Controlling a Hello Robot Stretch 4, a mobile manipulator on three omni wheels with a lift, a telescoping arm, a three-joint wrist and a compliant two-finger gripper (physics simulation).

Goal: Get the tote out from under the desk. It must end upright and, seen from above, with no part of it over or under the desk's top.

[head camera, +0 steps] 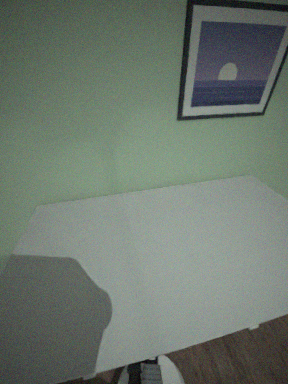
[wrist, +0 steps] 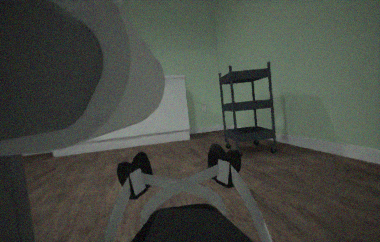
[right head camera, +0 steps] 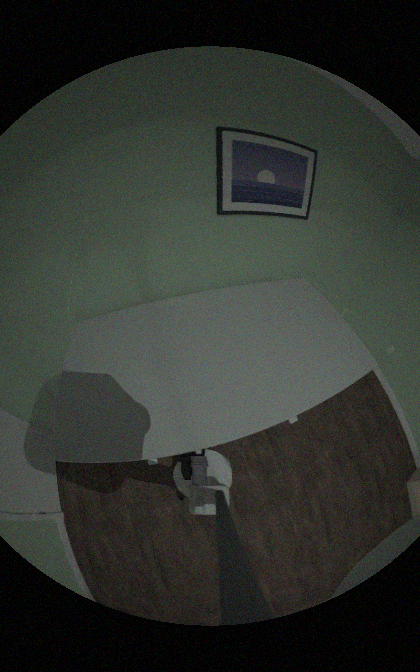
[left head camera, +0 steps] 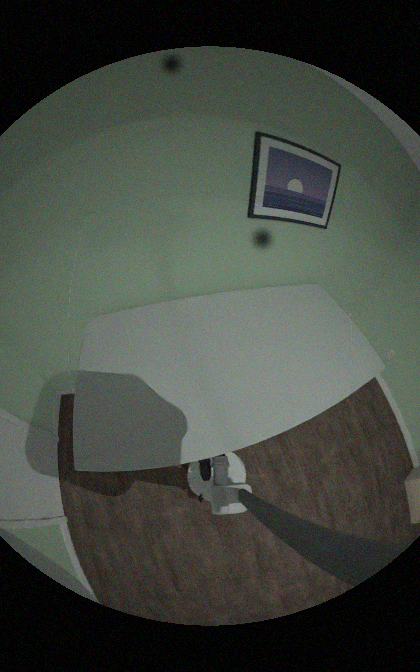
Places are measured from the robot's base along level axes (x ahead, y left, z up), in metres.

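Pixels of known places: gripper, fingertip midpoint: (wrist: 179,161) (left head camera: 208,501).
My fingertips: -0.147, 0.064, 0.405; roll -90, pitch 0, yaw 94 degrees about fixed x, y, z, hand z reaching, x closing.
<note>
Behind a point stands the place of what it marks, as x, y, z.
The desk's pale top (head camera: 200,260) {0.420, -0.197, 0.923} (left head camera: 240,370) {0.431, -0.062, 0.923} (right head camera: 225,360) fills the lower part of the head camera view and the middle of both side head views. Its front edge reaches the robot's round base. The tote does not show in these views; the space under the desk is hidden by the top. My gripper (wrist: 179,161) {-0.147, 0.064, 0.405} is open in the wrist view, its two fingertips wide apart with floor showing between and beyond them. It points away from the desk, which does not show in the wrist view.
A dark three-shelf cart (wrist: 247,105) {-1.949, 0.539, 0.407} stands near the room's corner in the wrist view, right of a low white cabinet (wrist: 175,110) {-3.204, -0.170, 0.406}. A framed picture (head camera: 235,55) {1.043, -0.380, 1.613} (left head camera: 297,182) {1.041, -0.374, 1.569} (right head camera: 267,175) hangs above the desk. A tan box (left head camera: 414,495) (right head camera: 415,492) stands at the right edge.
</note>
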